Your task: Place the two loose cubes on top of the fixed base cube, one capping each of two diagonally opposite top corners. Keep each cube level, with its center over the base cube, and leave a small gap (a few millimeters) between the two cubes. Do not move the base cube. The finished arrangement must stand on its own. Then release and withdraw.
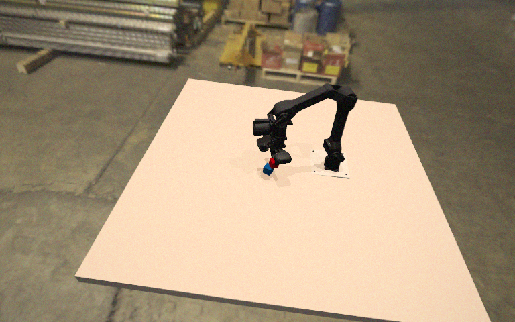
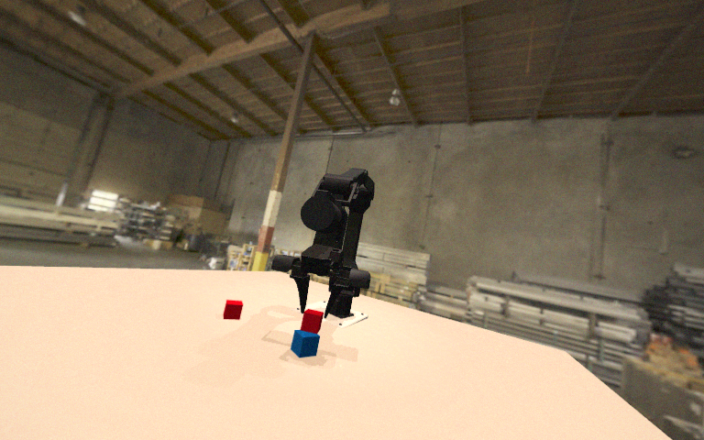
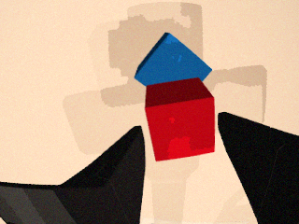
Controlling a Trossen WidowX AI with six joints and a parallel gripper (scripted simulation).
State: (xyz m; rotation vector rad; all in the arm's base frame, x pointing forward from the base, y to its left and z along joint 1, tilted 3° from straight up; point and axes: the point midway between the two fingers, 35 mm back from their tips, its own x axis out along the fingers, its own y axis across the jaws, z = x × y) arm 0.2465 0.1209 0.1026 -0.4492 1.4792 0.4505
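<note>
My gripper tip is 20 mm short of the blue base cube, 10 mm to the right of it and 40 mm above it.
</note>
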